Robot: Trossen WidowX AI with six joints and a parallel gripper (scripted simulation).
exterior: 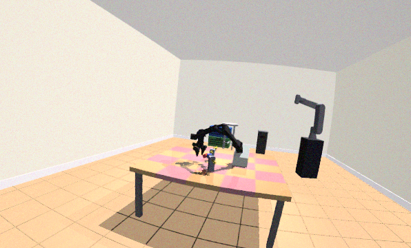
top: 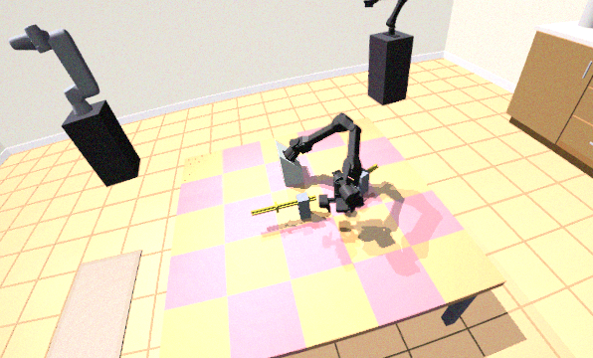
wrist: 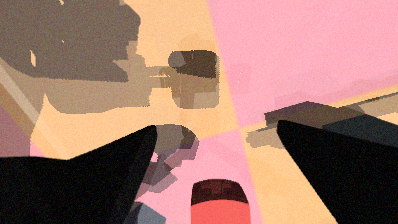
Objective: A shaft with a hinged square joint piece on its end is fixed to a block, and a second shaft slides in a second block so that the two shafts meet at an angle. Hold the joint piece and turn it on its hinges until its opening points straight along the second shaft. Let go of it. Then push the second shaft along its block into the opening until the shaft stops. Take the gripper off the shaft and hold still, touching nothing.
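Right now my gripper tip is 70 mm past the dark red joint piece, 30 mm to the right of it and 20 mm below it.
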